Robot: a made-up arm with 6 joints. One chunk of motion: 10 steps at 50 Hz.
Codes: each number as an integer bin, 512 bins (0 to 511) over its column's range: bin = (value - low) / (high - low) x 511, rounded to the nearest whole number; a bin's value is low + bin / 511 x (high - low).
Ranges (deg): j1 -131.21..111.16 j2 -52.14..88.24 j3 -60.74..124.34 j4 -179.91..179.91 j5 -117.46..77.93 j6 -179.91..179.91
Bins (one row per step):
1: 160 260 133 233 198 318
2: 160 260 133 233 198 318
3: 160 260 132 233 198 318
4: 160 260 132 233 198 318
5: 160 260 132 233 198 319
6: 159 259 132 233 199 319
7: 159 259 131 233 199 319
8: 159 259 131 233 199 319
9: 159 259 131 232 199 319
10: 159 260 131 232 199 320
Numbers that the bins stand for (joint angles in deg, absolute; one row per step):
1: -55.32 19.29 -12.57 -15.84 -41.75 44.01
2: -55.32 19.29 -12.57 -15.84 -41.75 44.01
3: -55.32 19.29 -12.93 -15.84 -41.75 44.01
4: -55.32 19.29 -12.93 -15.84 -41.75 44.01
5: -55.32 19.29 -12.93 -15.84 -41.75 44.71
6: -55.80 19.01 -12.93 -15.84 -41.37 44.71
7: -55.80 19.01 -13.29 -15.84 -41.37 44.71
8: -55.80 19.01 -13.29 -15.84 -41.37 44.71
9: -55.80 19.01 -13.29 -16.55 -41.37 44.71
10: -55.80 19.29 -13.29 -16.55 -41.37 45.42

